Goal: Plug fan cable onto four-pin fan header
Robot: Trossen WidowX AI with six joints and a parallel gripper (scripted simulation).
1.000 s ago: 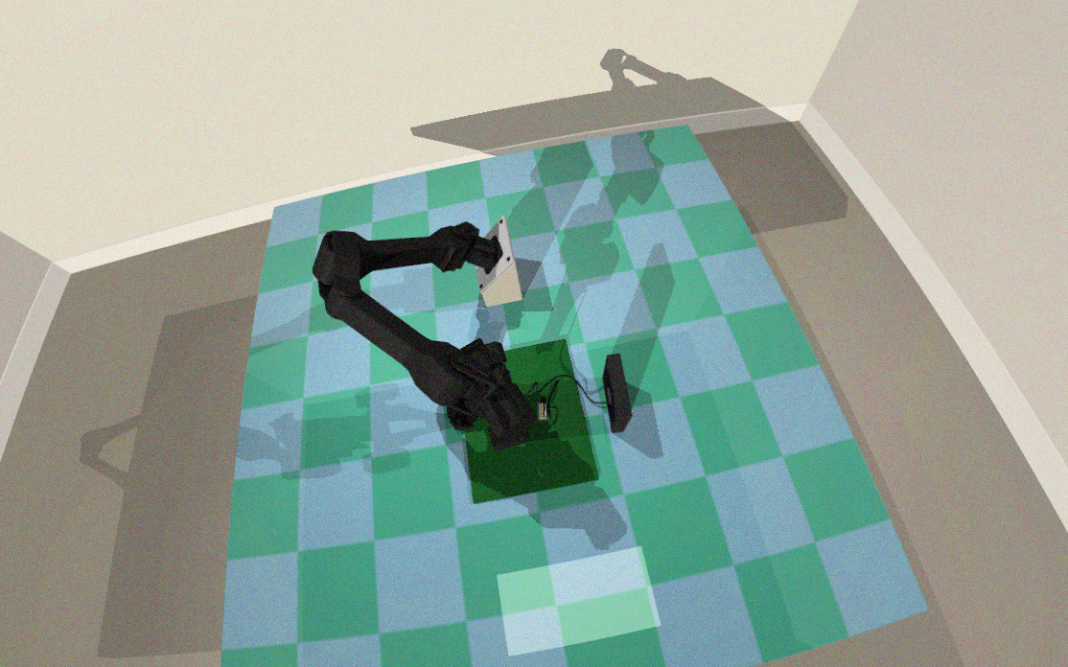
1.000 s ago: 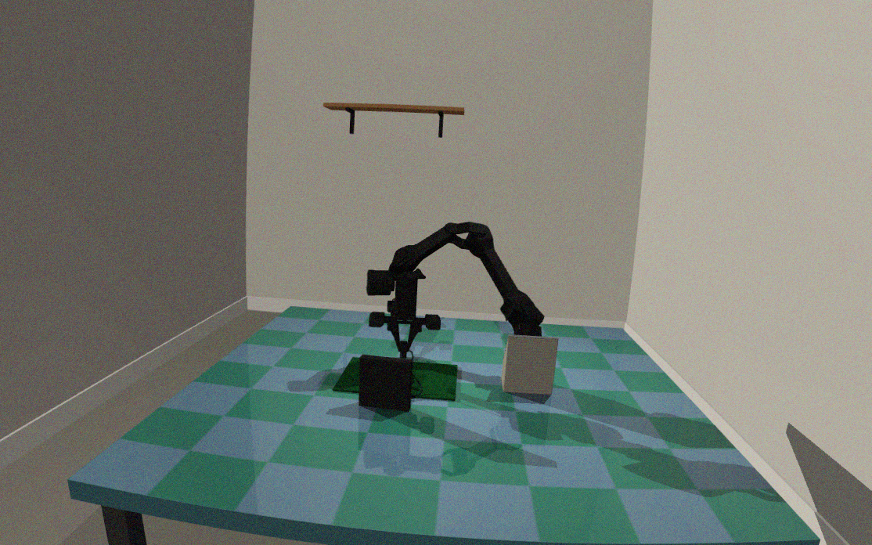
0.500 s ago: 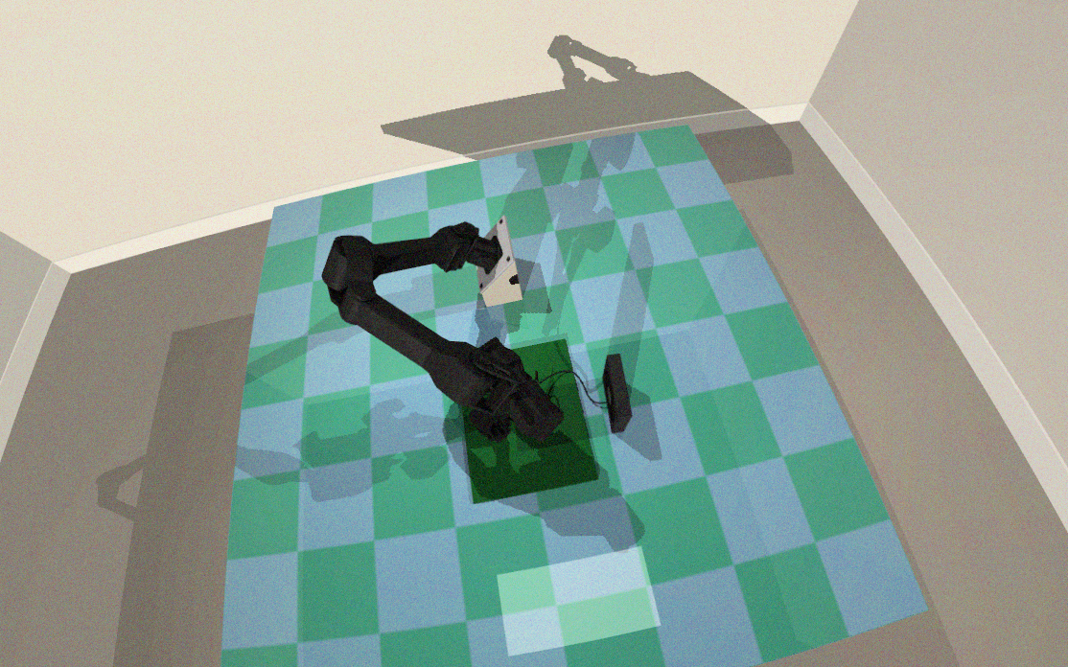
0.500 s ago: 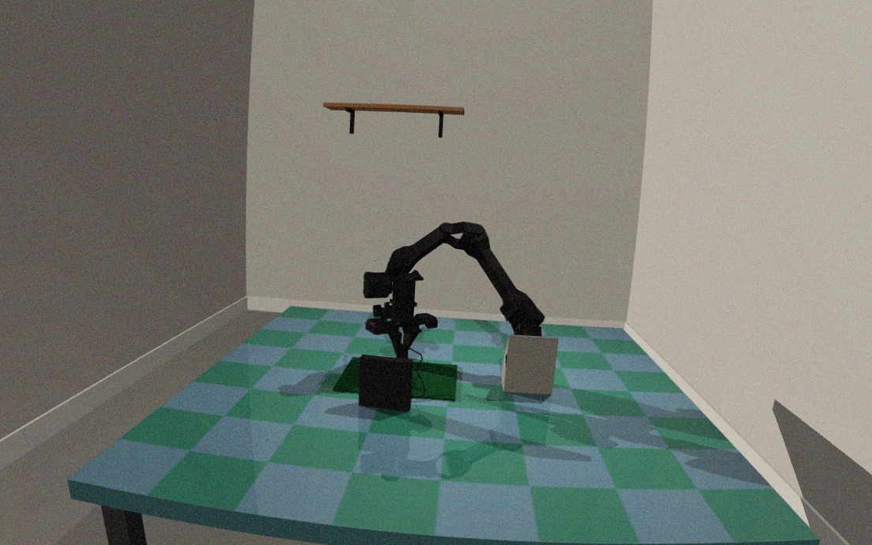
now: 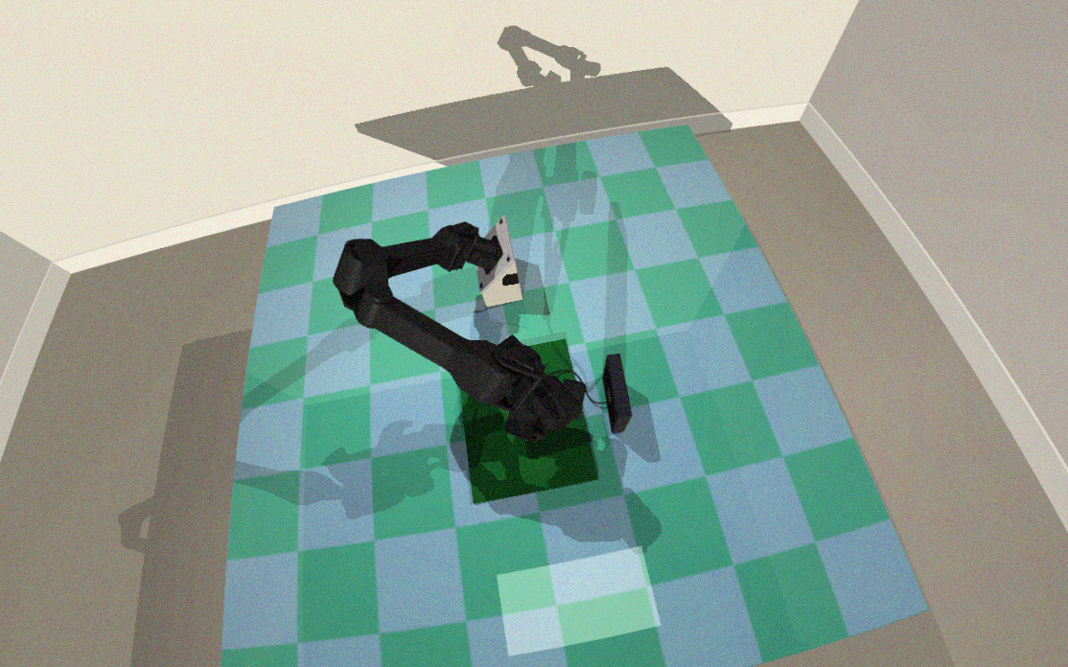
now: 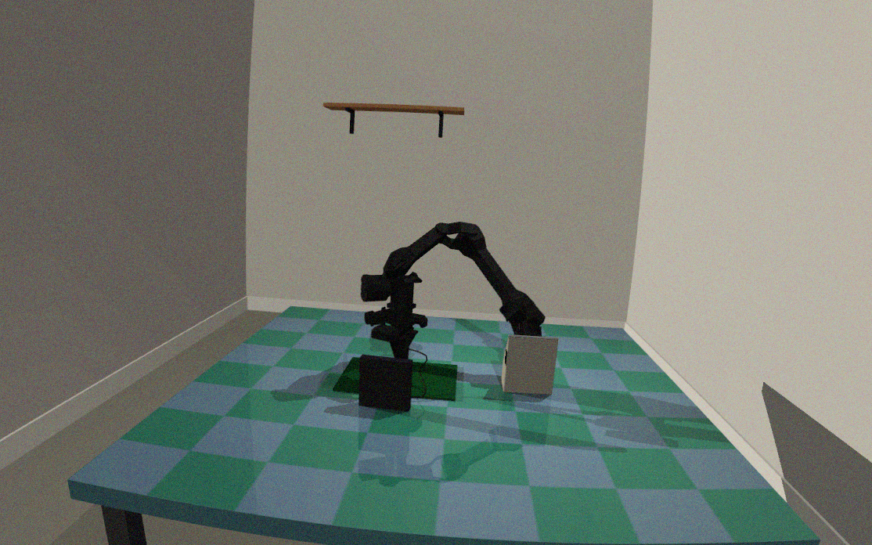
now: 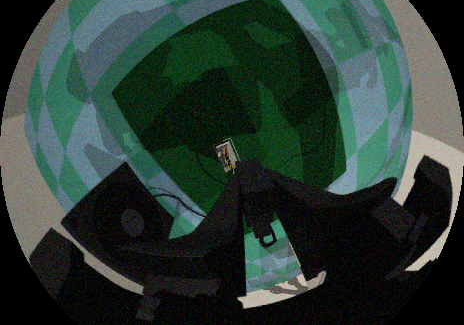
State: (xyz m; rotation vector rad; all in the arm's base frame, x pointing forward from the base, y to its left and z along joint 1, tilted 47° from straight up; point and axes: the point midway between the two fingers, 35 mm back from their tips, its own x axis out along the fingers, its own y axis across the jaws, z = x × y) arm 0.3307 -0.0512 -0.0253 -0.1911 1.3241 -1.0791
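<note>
The dark green board is 3 cm to the right of my gripper tip and 8 cm below it. The rest, counted from my gripper tip: black fan (3 cm ahead, 15 cm to the left, 1 cm below); black plug (1 cm behind, 1 cm above).
</note>
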